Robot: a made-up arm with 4 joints. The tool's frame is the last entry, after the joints.
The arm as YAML. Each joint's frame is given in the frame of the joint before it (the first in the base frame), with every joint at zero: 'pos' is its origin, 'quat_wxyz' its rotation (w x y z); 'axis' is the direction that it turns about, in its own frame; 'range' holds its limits. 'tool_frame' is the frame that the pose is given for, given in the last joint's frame.
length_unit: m
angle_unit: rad
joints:
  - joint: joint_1
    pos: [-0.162, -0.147, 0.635]
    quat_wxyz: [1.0, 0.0, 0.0, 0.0]
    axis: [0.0, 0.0, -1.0]
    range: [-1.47, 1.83]
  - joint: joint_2
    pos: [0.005, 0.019, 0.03]
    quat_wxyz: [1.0, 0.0, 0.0, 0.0]
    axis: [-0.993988, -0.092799, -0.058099]
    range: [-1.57, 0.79]
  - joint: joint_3
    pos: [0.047, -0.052, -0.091]
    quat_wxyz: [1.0, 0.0, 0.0, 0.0]
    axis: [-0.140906, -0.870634, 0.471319]
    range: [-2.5, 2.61]
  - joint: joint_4
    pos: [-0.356, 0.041, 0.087]
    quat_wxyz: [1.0, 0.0, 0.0, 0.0]
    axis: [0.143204, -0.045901, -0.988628]
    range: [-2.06, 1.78]
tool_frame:
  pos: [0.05, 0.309, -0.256]
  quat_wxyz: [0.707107, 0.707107, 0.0, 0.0]
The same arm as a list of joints. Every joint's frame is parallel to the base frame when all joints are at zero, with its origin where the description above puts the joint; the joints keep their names.
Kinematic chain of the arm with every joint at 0, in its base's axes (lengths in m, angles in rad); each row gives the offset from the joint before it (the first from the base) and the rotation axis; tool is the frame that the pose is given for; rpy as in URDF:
joint_1: xyz -0.1620 -0.1470 0.6350 axis -z
joint_2: xyz 0.0050 0.0190 0.0300 axis -0.993988 -0.092799 -0.058099
joint_3: xyz 0.0470 -0.0520 -0.0910 axis -0.140906 -0.870634 0.471319
joint_4: xyz -0.3560 0.0410 0.0870 axis 0.143204 -0.045901 -0.988628
tool: xyz 0.0500 0.3090 -0.2560 rpy 1.5708 0.0000 0.0000
Joint limits (rad, base to tool): -1.4700..1.8300 -1.5700..0.7900 -2.5000..2.6100 -2.0600..1.7800

